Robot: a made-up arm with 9 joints. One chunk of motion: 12 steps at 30 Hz.
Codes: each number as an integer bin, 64 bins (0 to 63) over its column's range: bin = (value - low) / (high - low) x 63, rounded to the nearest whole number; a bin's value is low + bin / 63 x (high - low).
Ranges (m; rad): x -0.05..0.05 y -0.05..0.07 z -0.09..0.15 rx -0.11..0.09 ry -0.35..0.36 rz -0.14..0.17
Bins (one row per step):
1: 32 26 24 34 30 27
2: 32 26 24 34 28 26
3: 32 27 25 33 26 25
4: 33 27 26 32 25 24
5: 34 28 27 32 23 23
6: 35 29 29 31 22 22
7: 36 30 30 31 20 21
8: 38 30 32 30 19 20
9: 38 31 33 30 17 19
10: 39 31 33 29 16 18
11: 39 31 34 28 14 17
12: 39 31 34 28 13 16
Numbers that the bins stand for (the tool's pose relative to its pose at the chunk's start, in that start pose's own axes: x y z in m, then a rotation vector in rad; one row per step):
1: 0.0008 -0.0005 0.0014 -0.0021 -0.0119 -0.0071
2: 0.0008 -0.0005 0.0014 -0.0021 -0.0344 -0.0121
3: 0.0008 0.0014 0.0052 -0.0052 -0.0570 -0.0170
4: 0.0024 0.0014 0.0090 -0.0084 -0.0683 -0.0219
5: 0.0040 0.0033 0.0129 -0.0084 -0.0908 -0.0268
6: 0.0056 0.0052 0.0205 -0.0116 -0.1021 -0.0317
7: 0.0071 0.0071 0.0243 -0.0116 -0.1246 -0.0367
8: 0.0103 0.0071 0.0319 -0.0148 -0.1359 -0.0416
9: 0.0103 0.0090 0.0357 -0.0148 -0.1584 -0.0465
10: 0.0119 0.0090 0.0357 -0.0179 -0.1697 -0.0514
11: 0.0119 0.0090 0.0395 -0.0211 -0.1922 -0.0563
12: 0.0119 0.0090 0.0395 -0.0211 -0.2035 -0.0613

